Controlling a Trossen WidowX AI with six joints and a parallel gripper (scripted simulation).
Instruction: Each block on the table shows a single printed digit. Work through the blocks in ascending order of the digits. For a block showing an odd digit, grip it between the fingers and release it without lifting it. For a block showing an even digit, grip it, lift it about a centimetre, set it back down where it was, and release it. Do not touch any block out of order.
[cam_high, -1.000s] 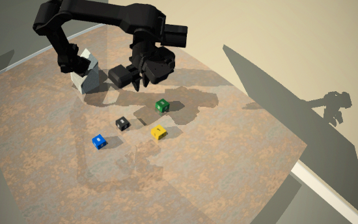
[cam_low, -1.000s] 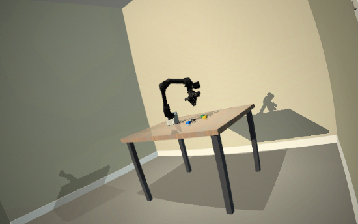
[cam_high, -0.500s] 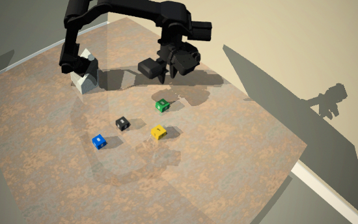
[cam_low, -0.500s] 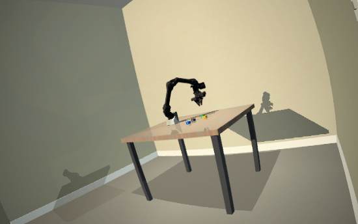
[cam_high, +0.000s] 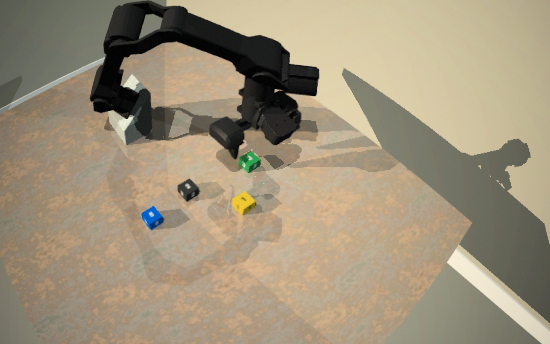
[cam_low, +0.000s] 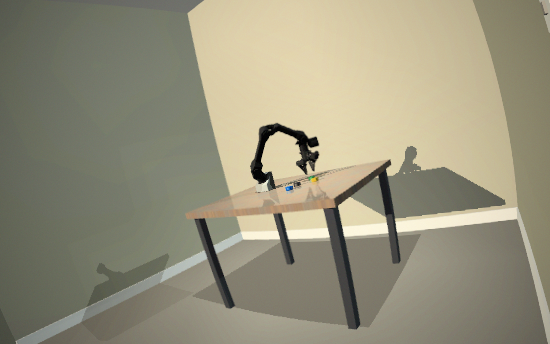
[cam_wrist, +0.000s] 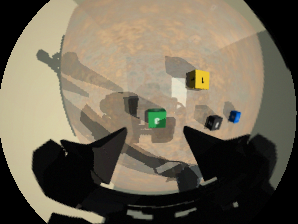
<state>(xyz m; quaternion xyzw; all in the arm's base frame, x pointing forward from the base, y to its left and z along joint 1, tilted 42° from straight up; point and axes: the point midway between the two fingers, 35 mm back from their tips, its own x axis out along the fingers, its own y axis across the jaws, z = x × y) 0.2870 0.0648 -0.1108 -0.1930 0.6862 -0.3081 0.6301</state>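
Right now the green block is 3 cm below my gripper tip. From my gripper tip the other things lie so: yellow block (10 cm to the right, 7 cm ahead, 3 cm below); then blue block (25 cm to the right, 3 cm below, 3 cm behind); then black block (15 cm to the right, 3 cm below, 3 cm behind).
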